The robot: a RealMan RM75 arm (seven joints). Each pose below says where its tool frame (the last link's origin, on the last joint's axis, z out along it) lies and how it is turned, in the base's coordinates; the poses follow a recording.
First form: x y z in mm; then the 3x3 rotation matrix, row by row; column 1 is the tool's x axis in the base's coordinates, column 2 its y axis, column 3 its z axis. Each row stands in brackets.
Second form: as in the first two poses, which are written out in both.
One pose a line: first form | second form
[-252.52 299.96 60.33], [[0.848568 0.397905 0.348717], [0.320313 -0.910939 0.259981], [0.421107 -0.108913 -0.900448]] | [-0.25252 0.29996 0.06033 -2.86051 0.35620 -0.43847]
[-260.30 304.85 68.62], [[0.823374 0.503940 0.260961], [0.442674 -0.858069 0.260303], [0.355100 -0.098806 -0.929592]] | [-0.26030 0.30485 0.06862 -2.86857 0.26402 -0.54923]
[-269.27 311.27 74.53], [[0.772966 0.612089 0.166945], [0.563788 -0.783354 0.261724], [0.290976 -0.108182 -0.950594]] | [-0.26927 0.31127 0.07453 -2.87292 0.16773 -0.66976]
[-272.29 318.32 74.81], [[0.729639 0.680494 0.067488], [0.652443 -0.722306 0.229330], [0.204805 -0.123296 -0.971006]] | [-0.27229 0.31832 0.07481 -2.90966 0.06754 -0.75056]
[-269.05 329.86 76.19], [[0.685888 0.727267 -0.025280], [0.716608 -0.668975 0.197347], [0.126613 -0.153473 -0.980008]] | [-0.26905 0.32986 0.07619 -2.94288 -0.02528 -0.81467]
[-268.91 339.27 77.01], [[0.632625 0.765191 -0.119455], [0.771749 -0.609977 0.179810], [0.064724 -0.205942 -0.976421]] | [-0.26891 0.33927 0.07701 -2.95948 -0.11974 -0.87995]
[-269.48 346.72 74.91], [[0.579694 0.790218 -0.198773], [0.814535 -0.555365 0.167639], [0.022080 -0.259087 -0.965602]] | [-0.26948 0.34672 0.07491 -2.96970 -0.20011 -0.93788]
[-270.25 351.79 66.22], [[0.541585 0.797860 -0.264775], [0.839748 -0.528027 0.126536], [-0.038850 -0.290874 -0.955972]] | [-0.27025 0.35179 0.06622 -3.00999 -0.26797 -0.97444]
